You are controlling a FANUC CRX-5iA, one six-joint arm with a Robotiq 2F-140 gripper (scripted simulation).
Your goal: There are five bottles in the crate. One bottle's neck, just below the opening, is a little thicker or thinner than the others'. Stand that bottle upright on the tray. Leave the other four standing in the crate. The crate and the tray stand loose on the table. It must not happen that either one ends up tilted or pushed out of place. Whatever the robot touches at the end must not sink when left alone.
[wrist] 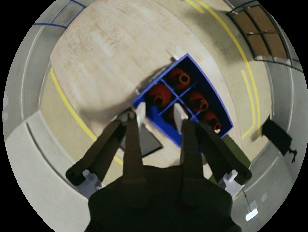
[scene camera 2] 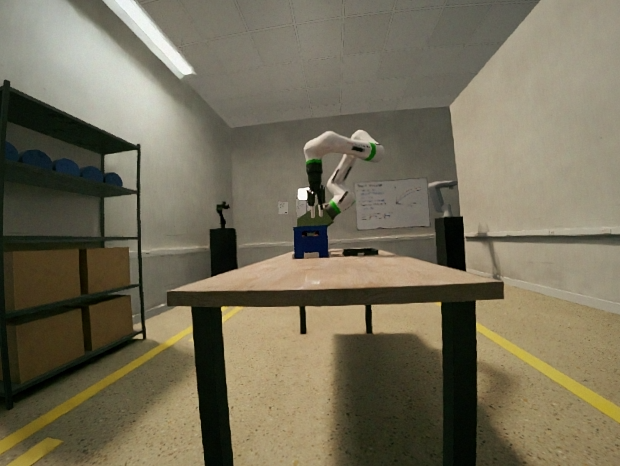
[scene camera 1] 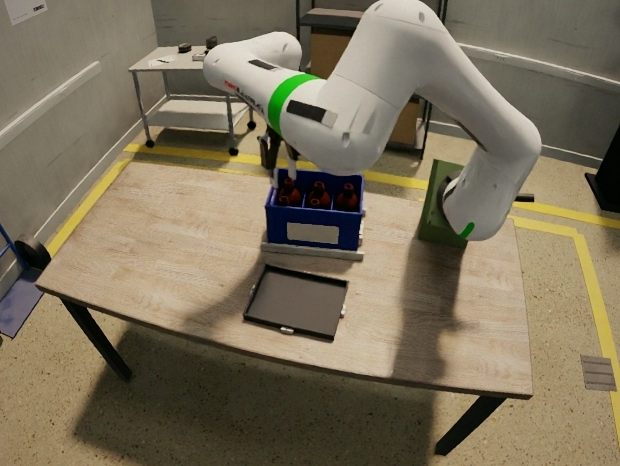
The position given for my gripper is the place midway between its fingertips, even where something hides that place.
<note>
I see my gripper (scene camera 1: pixel 283 181), a blue crate (scene camera 2: pixel 308 244), a dark tray (scene camera 1: pixel 282 297) and a pale strip (scene camera 1: pixel 272 247).
The blue crate is seen too in the wrist view (wrist: pixel 157 116). My gripper is seen too in the wrist view (wrist: pixel 159 109).
</note>
